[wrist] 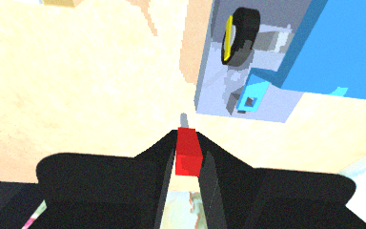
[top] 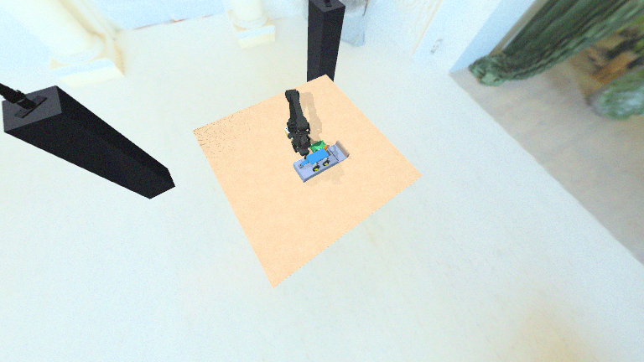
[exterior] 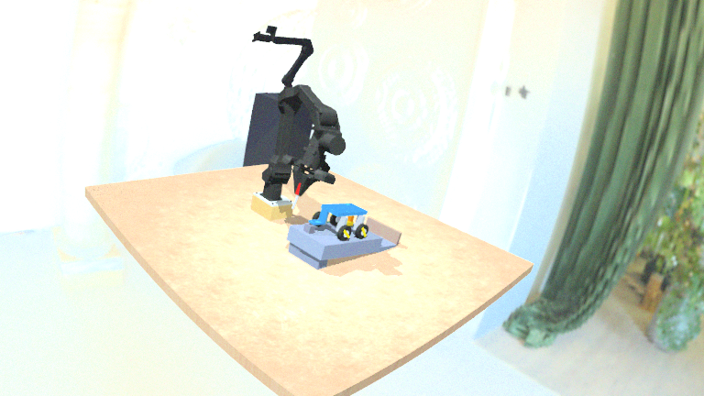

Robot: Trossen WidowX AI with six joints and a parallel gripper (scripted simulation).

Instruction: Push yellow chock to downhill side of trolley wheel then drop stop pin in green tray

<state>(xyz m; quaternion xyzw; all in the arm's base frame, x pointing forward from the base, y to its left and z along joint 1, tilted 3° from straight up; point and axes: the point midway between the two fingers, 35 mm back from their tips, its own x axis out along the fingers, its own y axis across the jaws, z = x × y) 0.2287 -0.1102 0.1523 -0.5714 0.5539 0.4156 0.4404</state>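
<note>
Right now my gripper tip is 30 mm past the green tray, 220 mm to the right of it and 180 mm above it. Round my gripper tip: blue-topped trolley: 100 mm ahead, 110 mm to the left, 60 mm below; then grey ramp: 100 mm ahead, 110 mm to the left, 130 mm below; then red-headed stop pin: right at my gripper tip.
</note>
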